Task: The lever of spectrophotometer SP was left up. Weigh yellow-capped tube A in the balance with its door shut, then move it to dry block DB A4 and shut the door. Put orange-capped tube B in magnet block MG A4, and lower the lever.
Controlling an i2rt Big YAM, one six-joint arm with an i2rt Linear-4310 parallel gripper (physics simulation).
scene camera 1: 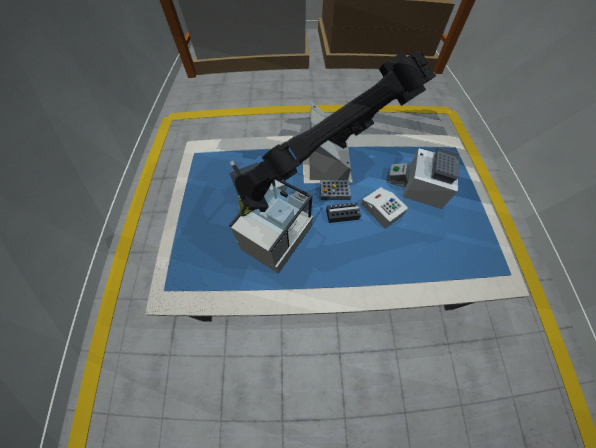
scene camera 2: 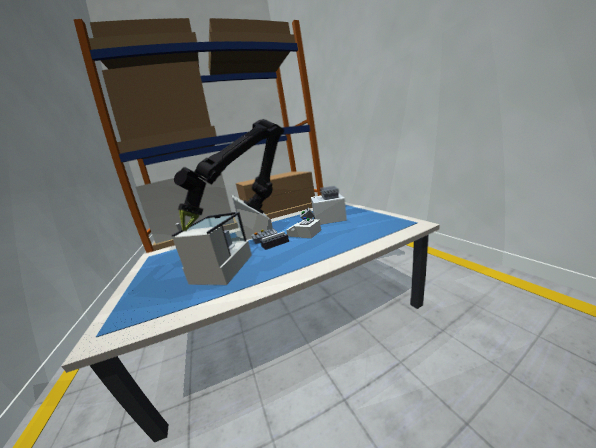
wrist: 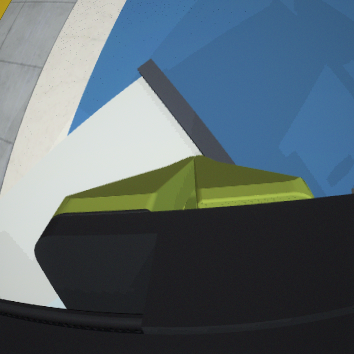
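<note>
My gripper (scene camera 1: 244, 212) (scene camera 2: 185, 228) (wrist: 196, 169) is shut and empty, fingers pointing down, close by the rear-left side of the balance (scene camera 1: 256, 231) (scene camera 2: 202, 257) (wrist: 125, 132); contact is unclear. The balance has a white housing and a glass chamber with a pan; its door position is unclear. Yellow-capped tube A (scene camera 1: 334, 185) and orange-capped tube B (scene camera 1: 325, 190) stand in the grey rack (scene camera 1: 336, 197). The black block with a row of holes (scene camera 1: 343, 216) (scene camera 2: 275, 242) looks like magnet block MG. Spectrophotometer SP's raised lever (scene camera 1: 233, 164) shows behind the arm, which hides most of SP.
A white unit with a red display and a grid with blue and green spots (scene camera 1: 381, 215) (scene camera 2: 306, 230) stands right of the black block. Further right are a small green-button device (scene camera 1: 397, 170) and a white box (scene camera 1: 428, 190) (scene camera 2: 330, 211) bearing a grey block. A slanted grey panel (scene camera 1: 327, 167) stands behind the rack.
</note>
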